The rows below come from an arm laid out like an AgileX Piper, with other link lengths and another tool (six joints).
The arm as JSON. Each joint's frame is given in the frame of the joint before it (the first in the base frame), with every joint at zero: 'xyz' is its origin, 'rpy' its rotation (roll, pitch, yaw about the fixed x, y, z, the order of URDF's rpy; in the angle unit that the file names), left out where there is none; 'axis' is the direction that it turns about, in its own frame. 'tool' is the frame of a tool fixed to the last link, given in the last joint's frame.
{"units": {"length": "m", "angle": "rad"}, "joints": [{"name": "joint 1", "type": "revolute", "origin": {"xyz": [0.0, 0.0, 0.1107]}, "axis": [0.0, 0.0, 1.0]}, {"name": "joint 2", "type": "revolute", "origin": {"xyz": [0.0, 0.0, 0.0]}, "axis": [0.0, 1.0, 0.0]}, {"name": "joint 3", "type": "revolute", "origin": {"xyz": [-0.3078, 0.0, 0.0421]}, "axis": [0.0, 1.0, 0.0]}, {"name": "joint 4", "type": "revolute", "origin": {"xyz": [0.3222, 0.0, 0.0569]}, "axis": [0.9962, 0.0, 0.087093]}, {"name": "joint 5", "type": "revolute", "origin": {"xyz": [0.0, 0.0, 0.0]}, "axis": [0.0, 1.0, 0.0]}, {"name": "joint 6", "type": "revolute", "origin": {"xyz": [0.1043, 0.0, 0.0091]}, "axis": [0.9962, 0.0, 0.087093]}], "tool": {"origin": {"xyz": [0.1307, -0.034, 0.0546], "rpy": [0.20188, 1.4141, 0.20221]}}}
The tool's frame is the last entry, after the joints.
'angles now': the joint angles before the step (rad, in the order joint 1, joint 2, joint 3, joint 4, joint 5, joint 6). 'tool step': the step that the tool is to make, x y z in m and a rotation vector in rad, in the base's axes. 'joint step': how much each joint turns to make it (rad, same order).
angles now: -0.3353, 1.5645, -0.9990, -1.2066, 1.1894, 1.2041
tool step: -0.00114, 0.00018, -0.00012, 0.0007, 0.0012, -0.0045
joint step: 0.0000, 0.0000, 0.0000, 0.0023, 0.0041, 0.0001
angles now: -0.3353, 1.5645, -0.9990, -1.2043, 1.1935, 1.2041
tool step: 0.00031, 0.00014, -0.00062, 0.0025, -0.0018, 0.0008
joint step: 0.0000, 0.0000, -0.0001, 0.0023, -0.0022, 0.0000
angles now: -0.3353, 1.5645, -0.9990, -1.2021, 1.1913, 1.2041
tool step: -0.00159, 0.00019, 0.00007, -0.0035, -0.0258, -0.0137
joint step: 0.0000, 0.0000, 0.0000, 0.0000, -0.0001, 0.0294
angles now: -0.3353, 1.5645, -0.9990, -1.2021, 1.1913, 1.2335
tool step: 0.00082, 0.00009, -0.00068, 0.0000, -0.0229, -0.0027
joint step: 0.0000, -0.0001, 0.0000, 0.0000, -0.0088, 0.0213
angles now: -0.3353, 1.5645, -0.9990, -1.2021, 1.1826, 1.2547
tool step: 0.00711, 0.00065, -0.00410, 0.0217, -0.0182, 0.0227
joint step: 0.0000, -0.0001, -0.0048, 0.0162, -0.0319, -0.0077
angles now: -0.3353, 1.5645, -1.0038, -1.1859, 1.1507, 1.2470
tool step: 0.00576, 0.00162, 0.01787, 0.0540, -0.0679, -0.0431
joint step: 0.0000, 0.0000, -0.1041, 0.1052, 0.0329, -0.0525
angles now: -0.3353, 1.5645, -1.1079, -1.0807, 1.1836, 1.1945
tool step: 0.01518, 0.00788, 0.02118, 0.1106, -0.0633, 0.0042
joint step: 0.0000, -0.0047, -0.1434, 0.1680, 0.0336, -0.1357
